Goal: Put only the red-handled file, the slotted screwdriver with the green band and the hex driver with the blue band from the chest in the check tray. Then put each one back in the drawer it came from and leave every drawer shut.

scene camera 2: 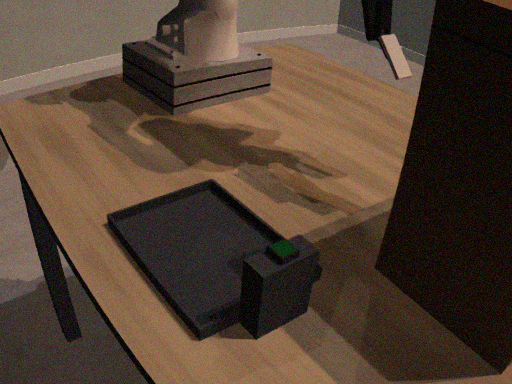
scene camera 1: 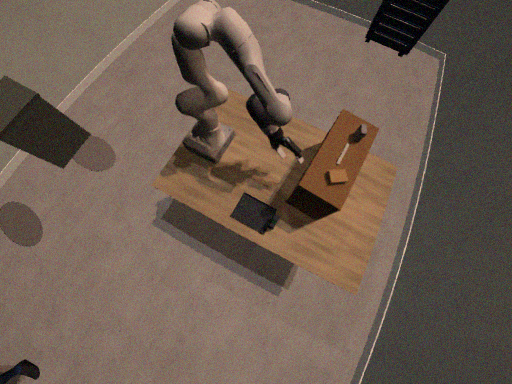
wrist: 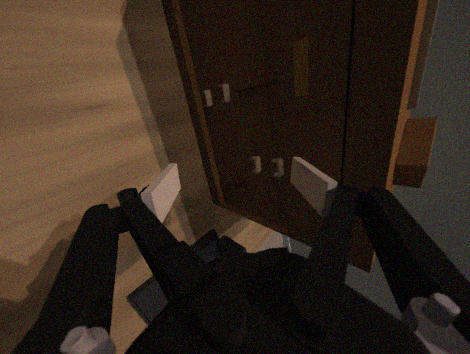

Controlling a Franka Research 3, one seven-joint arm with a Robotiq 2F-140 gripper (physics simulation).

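Note:
The wooden chest (scene camera 1: 317, 182) (scene camera 2: 450, 175) (wrist: 245, 45) stands on the table. Its dark front shows several pale handles, such as one handle (wrist: 256, 164), and a dull yellow strip (wrist: 301, 67). No drawer is seen standing out, though the front is dim. The black check tray (scene camera 1: 252, 212) (scene camera 2: 175, 250) is empty. The file, slotted screwdriver and hex driver do not show in any view. My gripper (scene camera 1: 291, 156) (wrist: 235, 172) is open and empty, above the table in front of the chest's drawer side. One pale fingertip (scene camera 2: 396, 56) shows in scene camera 2.
A black box (scene camera 1: 270, 222) (scene camera 2: 275, 295) with a green top patch (scene camera 2: 283, 250) stands at the tray's corner. On the chest top lie an orange-brown block (scene camera 1: 337, 176) (wrist: 415, 150), a white strip (scene camera 1: 343, 153) and a grey object (scene camera 1: 362, 130). The table (scene camera 1: 340, 255) (scene camera 2: 340, 115) carries the arm's base.

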